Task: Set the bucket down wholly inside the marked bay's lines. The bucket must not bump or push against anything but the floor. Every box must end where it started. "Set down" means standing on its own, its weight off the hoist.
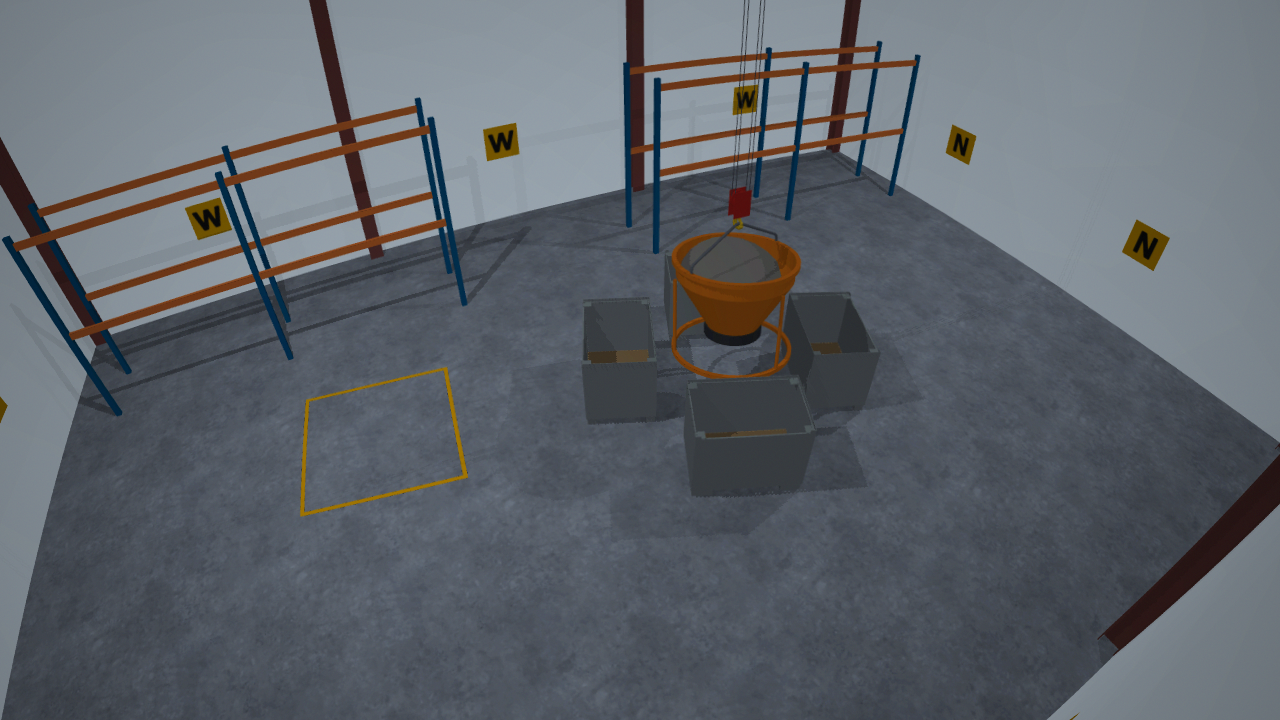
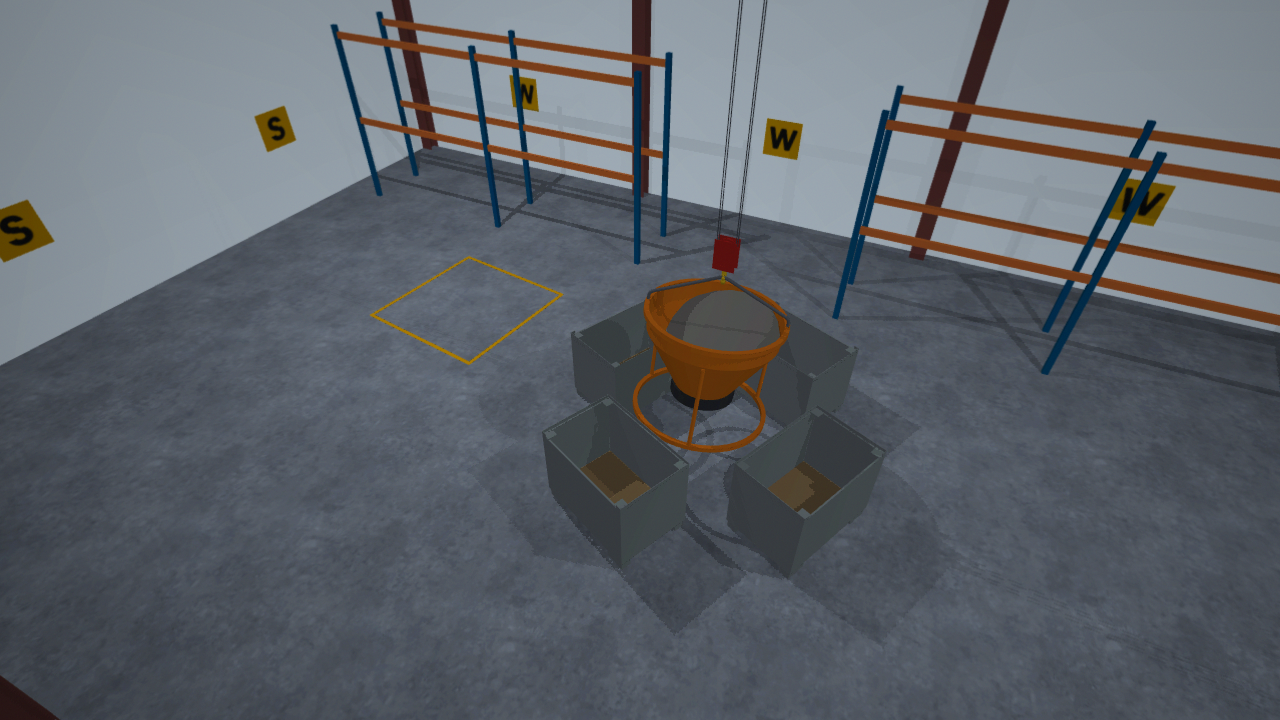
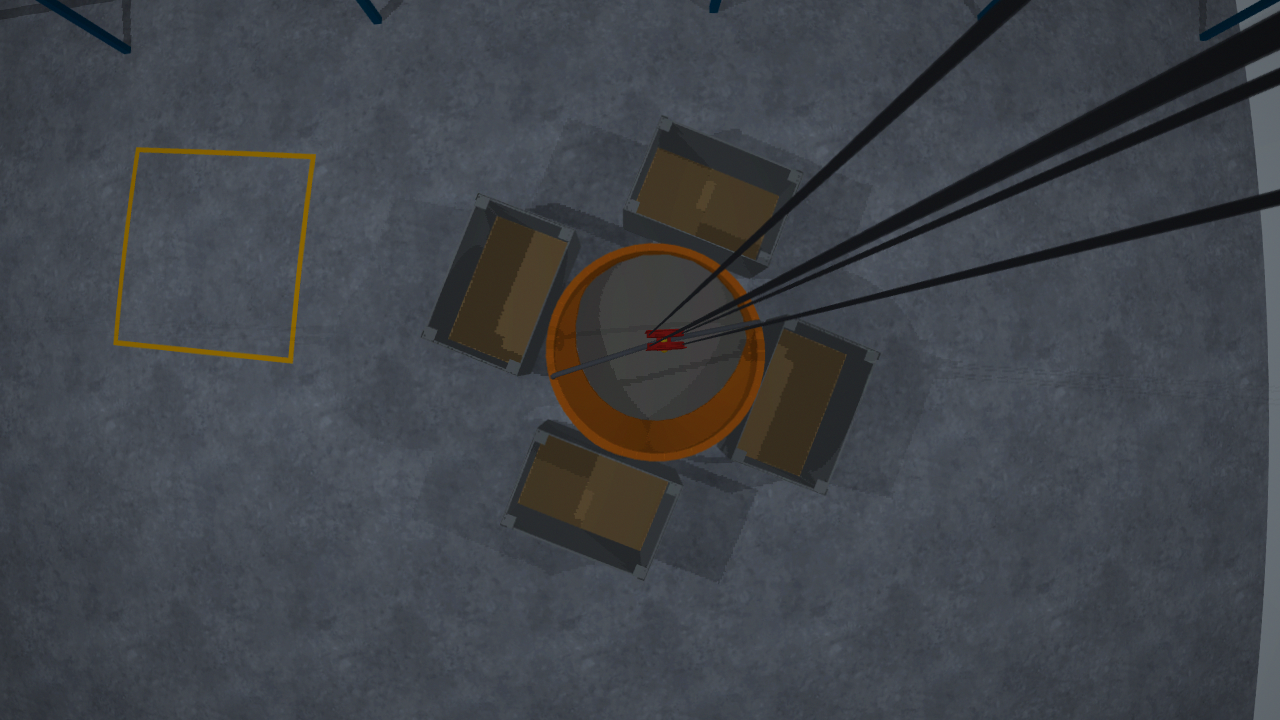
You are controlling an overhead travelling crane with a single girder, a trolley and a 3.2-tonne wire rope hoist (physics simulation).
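Observation:
The orange bucket [image 1: 733, 300] [image 2: 711, 362] [image 3: 653, 440], filled with grey material, hangs upright off the floor. The hook, my gripper [image 1: 739, 223] [image 2: 723, 276] [image 3: 665, 340], below the red block, holds its bail. Its base ring looks about level with the box tops or higher; the exact clearance is unclear. Several grey boxes surround it: a left box [image 1: 619, 391] [image 3: 506, 295], a front box [image 1: 750, 467] [image 3: 590, 501], a right box [image 1: 838, 380] [image 3: 805, 402] and a partly hidden back box [image 3: 711, 192]. The yellow marked bay [image 1: 376, 384] [image 2: 420, 338] [image 3: 126, 246] lies left of them.
Blue and orange racks stand along the W wall: one rack [image 1: 460, 286] [image 2: 637, 223] beyond the bay, another rack [image 1: 656, 205] [image 2: 841, 291] behind the boxes. Taut hoist ropes run up from the red block [image 1: 740, 203] [image 2: 725, 254].

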